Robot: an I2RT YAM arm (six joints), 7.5 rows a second.
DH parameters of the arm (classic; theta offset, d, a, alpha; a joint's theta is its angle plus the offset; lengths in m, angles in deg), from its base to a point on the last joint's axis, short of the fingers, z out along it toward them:
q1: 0 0.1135 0.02 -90
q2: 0 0 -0.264 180
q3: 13.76 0 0.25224 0
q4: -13.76 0 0.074 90
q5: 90 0 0 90
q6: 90 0.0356 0 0
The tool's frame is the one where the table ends.
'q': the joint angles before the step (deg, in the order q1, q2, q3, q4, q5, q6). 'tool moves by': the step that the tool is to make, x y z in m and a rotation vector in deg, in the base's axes. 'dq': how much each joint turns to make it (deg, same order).
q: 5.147, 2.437, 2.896, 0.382, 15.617, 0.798
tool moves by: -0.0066, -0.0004, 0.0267, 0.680, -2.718, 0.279
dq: 0.031, 0.047, 5.146, -2.453, -0.232, 0.458
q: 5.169, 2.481, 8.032, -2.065, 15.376, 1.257
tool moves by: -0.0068, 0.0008, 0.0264, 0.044, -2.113, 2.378
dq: -0.024, 1.010, 5.347, -2.240, -2.406, 0.046
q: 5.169, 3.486, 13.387, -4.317, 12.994, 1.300
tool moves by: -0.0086, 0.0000, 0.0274, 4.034, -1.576, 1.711
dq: -0.008, 1.498, 6.179, -3.632, -1.298, 4.132
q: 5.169, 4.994, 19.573, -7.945, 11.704, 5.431
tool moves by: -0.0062, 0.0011, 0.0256, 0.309, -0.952, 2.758
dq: -0.002, 2.431, 5.784, -2.479, -2.712, 0.569
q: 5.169, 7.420, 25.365, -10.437, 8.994, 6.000
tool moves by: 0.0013, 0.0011, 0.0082, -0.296, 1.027, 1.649
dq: -0.052, 2.086, 2.263, -1.227, -1.713, 0.006
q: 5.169, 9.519, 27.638, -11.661, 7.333, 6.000
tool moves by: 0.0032, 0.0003, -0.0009, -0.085, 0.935, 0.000
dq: 0.012, 0.998, 0.027, 0.032, 0.012, -0.002
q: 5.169, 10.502, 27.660, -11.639, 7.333, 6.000
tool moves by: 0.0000, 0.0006, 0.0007, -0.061, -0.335, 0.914
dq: 0.035, 0.025, 0.013, 0.340, -0.884, -0.004
